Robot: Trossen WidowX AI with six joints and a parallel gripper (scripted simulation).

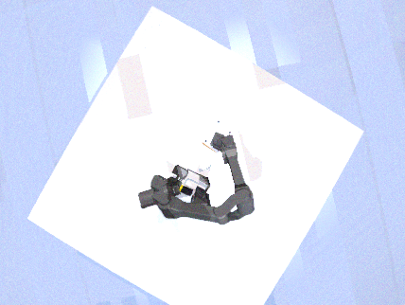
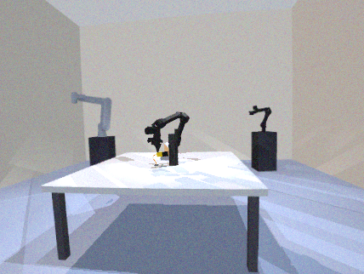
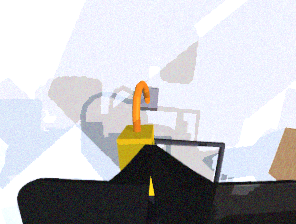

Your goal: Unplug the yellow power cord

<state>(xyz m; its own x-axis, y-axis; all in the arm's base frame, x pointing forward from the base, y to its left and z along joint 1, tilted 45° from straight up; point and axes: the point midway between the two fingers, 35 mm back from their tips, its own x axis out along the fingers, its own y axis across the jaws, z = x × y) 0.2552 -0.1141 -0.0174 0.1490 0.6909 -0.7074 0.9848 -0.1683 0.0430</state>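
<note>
The yellow plug is 1 cm ahead of my gripper tip, 3 cm to the left of it and 1 cm below it.
</note>
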